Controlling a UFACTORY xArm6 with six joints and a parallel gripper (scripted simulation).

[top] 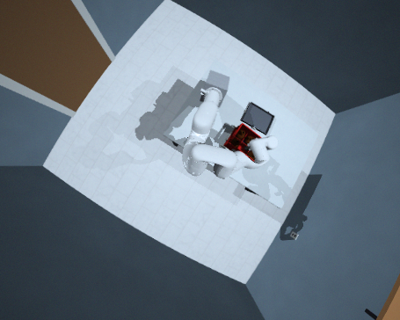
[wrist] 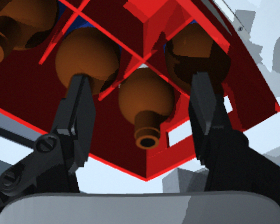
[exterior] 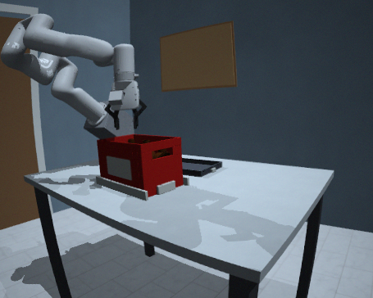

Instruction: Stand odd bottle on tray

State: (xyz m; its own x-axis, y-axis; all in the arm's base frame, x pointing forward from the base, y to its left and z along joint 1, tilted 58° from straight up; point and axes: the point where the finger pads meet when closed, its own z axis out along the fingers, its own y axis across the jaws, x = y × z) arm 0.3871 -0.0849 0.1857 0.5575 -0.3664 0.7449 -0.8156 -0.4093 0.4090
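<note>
Now: hand 15 cm above the red crate, 4 cm to the right of it and 1 cm short of it. Round my hand: glass bottle 14 cm below, 10 cm to the left, 7 cm behind; dark tray 33 cm to the left, 22 cm below, 5 cm ahead.
</note>
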